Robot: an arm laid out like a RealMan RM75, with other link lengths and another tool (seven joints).
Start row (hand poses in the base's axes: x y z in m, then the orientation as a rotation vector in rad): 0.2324, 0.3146, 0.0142, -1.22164, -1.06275, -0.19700
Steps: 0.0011, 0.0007, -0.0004, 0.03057, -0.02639, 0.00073; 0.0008, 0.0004, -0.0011, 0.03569, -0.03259, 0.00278; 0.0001, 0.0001, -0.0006, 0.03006, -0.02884, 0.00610; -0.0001, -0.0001, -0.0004, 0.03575, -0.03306, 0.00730; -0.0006, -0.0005, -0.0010, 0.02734, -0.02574, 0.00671; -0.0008, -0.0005, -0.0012, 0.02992, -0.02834, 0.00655; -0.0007, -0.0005, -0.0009, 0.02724, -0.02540, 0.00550; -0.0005, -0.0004, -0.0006, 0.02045, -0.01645, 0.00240
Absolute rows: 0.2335, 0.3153, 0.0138, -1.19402, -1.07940, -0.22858; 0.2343, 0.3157, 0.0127, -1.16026, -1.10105, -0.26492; 0.2344, 0.3158, 0.0121, -1.12926, -1.12219, -0.29333; 0.2343, 0.3157, 0.0117, -1.09197, -1.14578, -0.32620; 0.2337, 0.3152, 0.0107, -1.06243, -1.16445, -0.35061; 0.2329, 0.3147, 0.0095, -1.03027, -1.18428, -0.37793; 0.2322, 0.3142, 0.0086, -1.00103, -1.20143, -0.40284; 0.2317, 0.3138, 0.0080, -0.98027, -1.21097, -0.42142
